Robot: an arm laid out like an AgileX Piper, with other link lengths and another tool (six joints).
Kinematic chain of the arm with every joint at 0, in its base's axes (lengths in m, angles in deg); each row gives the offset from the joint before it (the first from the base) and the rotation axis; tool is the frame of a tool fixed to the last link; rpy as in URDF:
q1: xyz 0 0 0.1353 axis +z
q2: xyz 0 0 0 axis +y
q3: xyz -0.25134 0 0.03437 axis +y
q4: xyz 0.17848 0 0.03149 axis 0.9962 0 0.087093
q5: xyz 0 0 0 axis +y
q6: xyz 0.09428 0 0.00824 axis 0.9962 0 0.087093
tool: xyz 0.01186 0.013 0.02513 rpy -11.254 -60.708 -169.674
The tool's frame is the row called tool.
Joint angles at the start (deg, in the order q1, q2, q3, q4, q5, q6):
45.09, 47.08, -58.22, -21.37, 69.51, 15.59
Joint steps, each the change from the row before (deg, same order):
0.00, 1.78, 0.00, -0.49, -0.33, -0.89
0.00, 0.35, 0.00, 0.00, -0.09, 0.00
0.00, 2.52, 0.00, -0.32, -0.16, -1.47
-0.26, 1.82, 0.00, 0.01, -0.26, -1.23
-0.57, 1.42, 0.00, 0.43, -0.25, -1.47
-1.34, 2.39, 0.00, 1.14, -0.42, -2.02
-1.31, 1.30, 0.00, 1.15, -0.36, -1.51
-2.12, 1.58, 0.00, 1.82, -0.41, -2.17
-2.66, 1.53, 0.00, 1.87, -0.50, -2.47
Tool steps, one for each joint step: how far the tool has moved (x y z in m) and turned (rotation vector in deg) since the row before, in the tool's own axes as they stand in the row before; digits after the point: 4 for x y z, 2 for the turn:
0.0002, -0.0027, 0.0068, 0.05, -1.16, -1.81
0.0001, -0.0006, 0.0013, 0.01, -0.24, -0.13
-0.0006, -0.0042, 0.0094, 0.37, -2.07, -2.53
-0.0003, -0.0029, 0.0069, 0.35, -1.49, -1.66
-0.0005, -0.0022, 0.0054, 0.49, -1.32, -1.26
-0.0010, -0.0030, 0.0094, 0.66, -2.41, -1.14
-0.0006, -0.0010, 0.0053, 0.47, -1.42, -0.23
-0.0011, -0.0003, 0.0067, 0.61, -1.92, 0.12
-0.0011, 0.0014, 0.0068, 0.41, -1.83, 0.36

